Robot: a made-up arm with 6 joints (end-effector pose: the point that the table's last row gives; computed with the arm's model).
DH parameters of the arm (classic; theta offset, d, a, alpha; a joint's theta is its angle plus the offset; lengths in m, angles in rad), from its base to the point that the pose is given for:
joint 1: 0 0.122 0.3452 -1.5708
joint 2: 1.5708 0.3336 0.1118 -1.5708
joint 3: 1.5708 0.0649 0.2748 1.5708
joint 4: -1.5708 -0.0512 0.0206 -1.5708
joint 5: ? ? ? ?
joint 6: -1.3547 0 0.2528 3.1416
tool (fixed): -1.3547 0.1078 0 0
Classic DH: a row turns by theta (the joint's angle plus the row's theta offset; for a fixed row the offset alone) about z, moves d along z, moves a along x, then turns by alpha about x.
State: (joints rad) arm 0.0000 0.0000 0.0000 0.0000 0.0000 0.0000
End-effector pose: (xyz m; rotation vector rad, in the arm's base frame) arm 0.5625 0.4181 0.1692 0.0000 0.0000 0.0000
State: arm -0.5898 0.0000 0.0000 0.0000 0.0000 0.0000
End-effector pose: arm 0.7000 0.0346 0.1692 0.0000 0.0000 -0.5898
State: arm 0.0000 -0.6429 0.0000 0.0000 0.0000 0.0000
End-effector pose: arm 0.4908 0.4181 0.2901 0.0000 -0.6429 0.0000
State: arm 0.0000 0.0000 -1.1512 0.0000 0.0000 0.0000
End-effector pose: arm 0.5625 0.2228 0.1522 1.1512 0.0000 0.0000
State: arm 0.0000 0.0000 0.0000 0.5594 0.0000 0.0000
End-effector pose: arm 0.7102 0.2136 0.1692 0.0000 0.0000 -0.5594
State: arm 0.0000 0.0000 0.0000 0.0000 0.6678 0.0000
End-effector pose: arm 0.4396 0.4181 0.3080 0.0000 -0.6678 0.0000
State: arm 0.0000 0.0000 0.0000 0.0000 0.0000 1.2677
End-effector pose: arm 0.7601 0.1932 0.1692 0.0000 0.0000 -1.2677
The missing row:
joint 5: 0 -0.1124 0.2074 1.5708
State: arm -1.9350 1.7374 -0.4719 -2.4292 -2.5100 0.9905
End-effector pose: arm 0.0400 0.3062 0.2204 -0.1148 1.0063 0.1798
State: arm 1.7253 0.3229 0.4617 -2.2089 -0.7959 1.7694
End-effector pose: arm -0.2789 -0.0917 -0.0615 -0.9270 -0.9924 2.1852
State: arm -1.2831 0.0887 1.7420 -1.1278 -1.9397 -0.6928
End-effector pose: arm 0.2622 0.0666 0.1021 -0.5779 -2.6692 0.8023
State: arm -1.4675 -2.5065 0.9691 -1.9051 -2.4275 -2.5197
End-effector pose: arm 0.2306 -0.3434 0.0879 0.9053 0.1512 -0.7825
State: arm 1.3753 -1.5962 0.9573 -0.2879 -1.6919 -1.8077
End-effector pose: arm -0.2601 0.3558 0.1531 -0.1692 0.3111 2.1892
